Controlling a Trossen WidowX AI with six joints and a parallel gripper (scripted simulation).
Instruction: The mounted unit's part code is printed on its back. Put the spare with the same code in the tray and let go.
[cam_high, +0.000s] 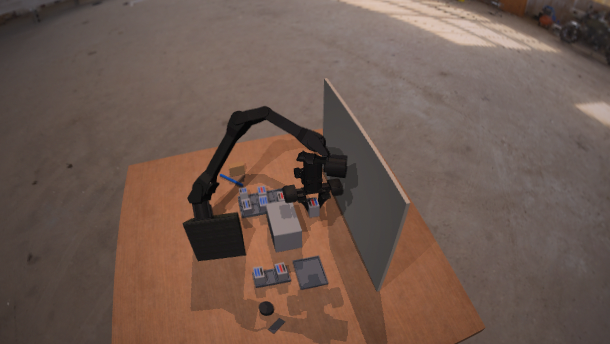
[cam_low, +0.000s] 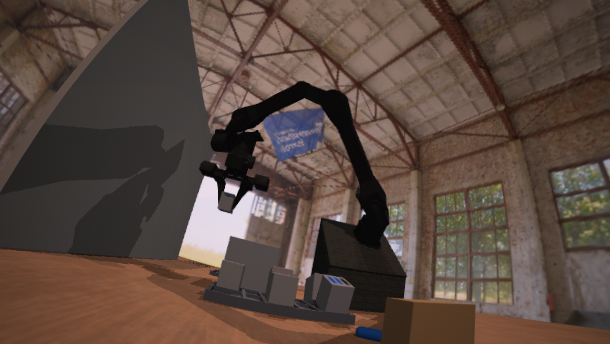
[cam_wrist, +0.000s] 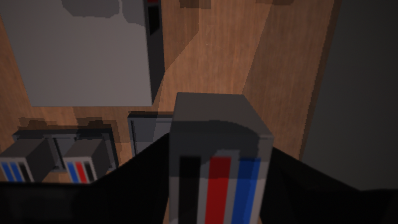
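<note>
The dark tray is 50 mm behind my gripper tip, 140 mm to the right of it and 180 mm below it. Round my gripper tip: spare: 120 mm behind, 280 mm to the left, 140 mm below; then tall grey panel: 170 mm ahead, 50 mm to the left, 50 mm above; then grey mounted unit: 90 mm behind, 80 mm to the left, 130 mm below.
</note>
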